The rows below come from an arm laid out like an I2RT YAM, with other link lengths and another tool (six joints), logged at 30 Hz.
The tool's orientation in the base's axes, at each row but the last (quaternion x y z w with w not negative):
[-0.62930, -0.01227, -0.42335, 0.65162]
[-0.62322, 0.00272, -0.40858, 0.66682]
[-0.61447, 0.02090, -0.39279, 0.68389]
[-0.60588, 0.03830, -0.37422, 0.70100]
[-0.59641, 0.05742, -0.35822, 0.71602]
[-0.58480, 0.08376, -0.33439, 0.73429]
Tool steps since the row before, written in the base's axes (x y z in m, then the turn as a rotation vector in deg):
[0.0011, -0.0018, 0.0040, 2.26, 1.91, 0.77]
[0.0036, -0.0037, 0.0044, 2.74, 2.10, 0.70]
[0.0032, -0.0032, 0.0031, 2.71, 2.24, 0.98]
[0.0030, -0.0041, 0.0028, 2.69, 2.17, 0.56]
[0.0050, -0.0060, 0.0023, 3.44, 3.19, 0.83]
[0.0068, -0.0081, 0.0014, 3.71, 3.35, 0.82]
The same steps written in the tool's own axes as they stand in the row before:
[0.0039, -0.0023, -0.0001, 0.85, 0.37, 2.91]
[0.0067, -0.0013, -0.0002, 1.03, 0.67, 3.30]
[0.0054, -0.0008, -0.0002, 1.06, 0.40, 3.47]
[0.0056, -0.0010, -0.0011, 0.91, 0.76, 3.29]
[0.0080, 0.0000, -0.0017, 0.97, 0.89, 4.58]
[0.0103, 0.0006, -0.0026, 1.07, 1.02, 4.84]

